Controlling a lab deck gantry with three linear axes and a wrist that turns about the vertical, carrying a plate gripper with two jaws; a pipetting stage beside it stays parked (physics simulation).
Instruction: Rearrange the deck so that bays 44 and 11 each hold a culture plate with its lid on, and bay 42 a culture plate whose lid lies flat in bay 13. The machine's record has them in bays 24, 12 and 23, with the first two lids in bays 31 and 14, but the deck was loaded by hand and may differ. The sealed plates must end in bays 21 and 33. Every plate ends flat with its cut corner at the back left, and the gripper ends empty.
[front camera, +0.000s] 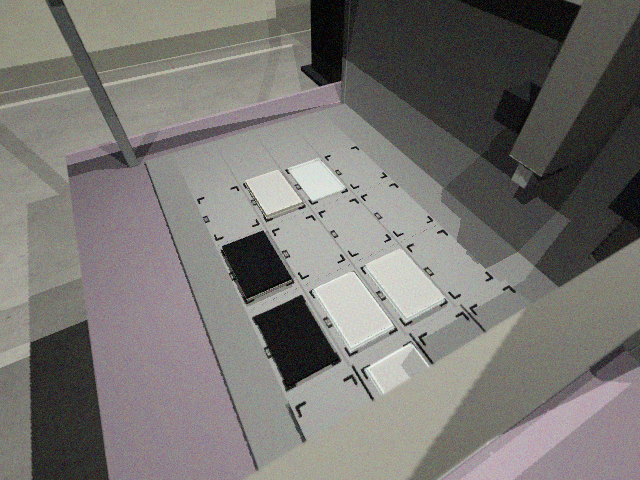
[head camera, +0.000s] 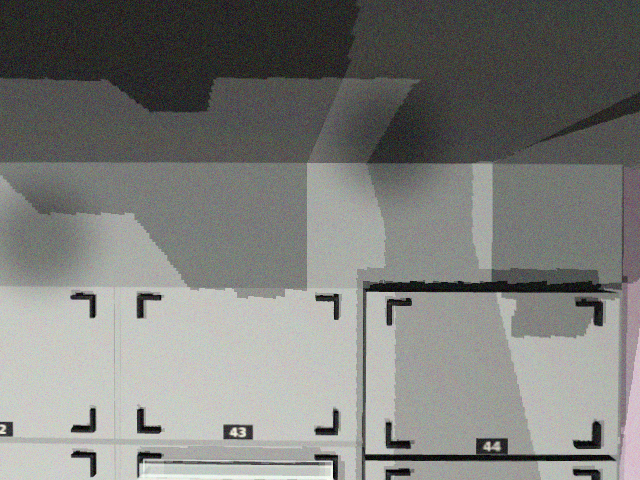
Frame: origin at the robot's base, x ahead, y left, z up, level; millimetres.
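Where they show: robot's base at its link origin: (front camera: 199, 200).
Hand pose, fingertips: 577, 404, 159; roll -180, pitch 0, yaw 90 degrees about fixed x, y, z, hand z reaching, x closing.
Things, the pixels of their top centre, and the offset from my fingertips, as dx, dy, dz. "spot": a spot on its surface instead.
- further white-topped plate at its top centre: (front camera: 403, 280) -185, -147, -145
- bay 44 at a spot on its surface: (head camera: 454, 377) spot: -46, -42, -145
My gripper's jaws do not show in either view. In the front view, black-topped plates (front camera: 258, 264) (front camera: 297, 341) lie in bays 12 and 13. A white-topped plate (front camera: 273, 192) lies in bay 21 and another white-topped plate (front camera: 354, 310) in bay 23. A further white-topped plate (front camera: 405, 284) (head camera: 237, 470) lies in bay 33; its back edge shows in the head view. A thin, pale piece (front camera: 316, 179) lies flat in bay 31. A pale piece (front camera: 390, 369) in bay 24 is partly hidden by a beam. Cut corners are too small to tell.
In the head view, bay 43 (head camera: 237, 361) and bay 44 (head camera: 454, 377) hold no plate. A big pale beam (front camera: 465, 361) covers the near right of the front view. A grey column (front camera: 578, 87) hangs at the right. A thin grey post (front camera: 98, 87) stands at the left.
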